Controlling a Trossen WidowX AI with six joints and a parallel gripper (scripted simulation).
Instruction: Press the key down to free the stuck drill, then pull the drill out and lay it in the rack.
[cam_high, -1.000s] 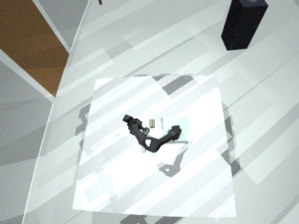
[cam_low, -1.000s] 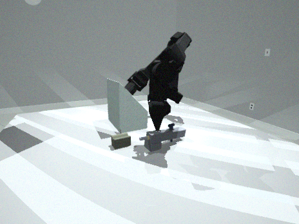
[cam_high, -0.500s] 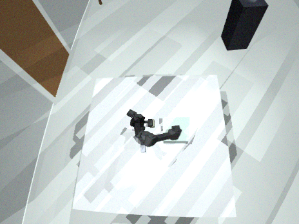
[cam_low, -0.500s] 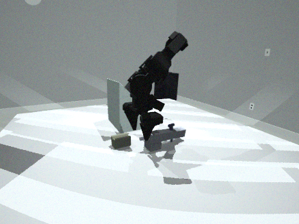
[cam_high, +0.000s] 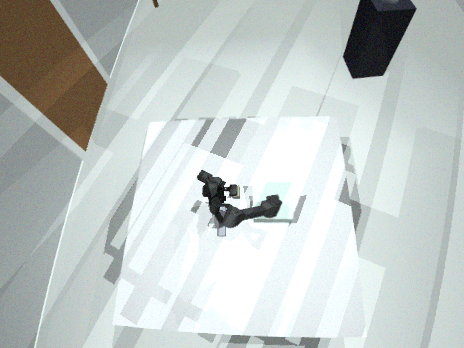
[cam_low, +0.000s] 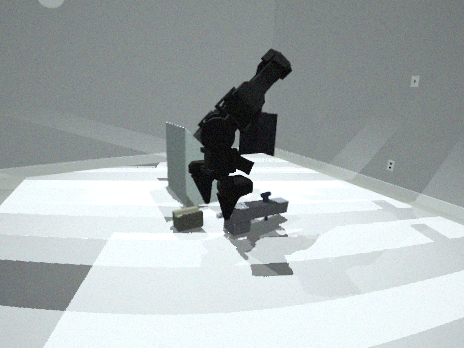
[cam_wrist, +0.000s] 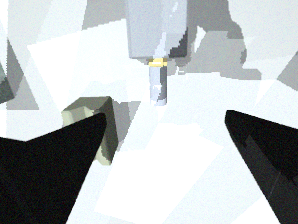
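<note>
The drill lies 7 cm to the left of my gripper tip and 2 cm below it. Round my gripper tip: small blue key: 15 cm to the left, 2 cm below, 1 cm ahead; then rack: 8 cm behind, 5 cm below, 3 cm to the right; then grey housing: 12 cm to the left, 3 cm below, 1 cm ahead.
</note>
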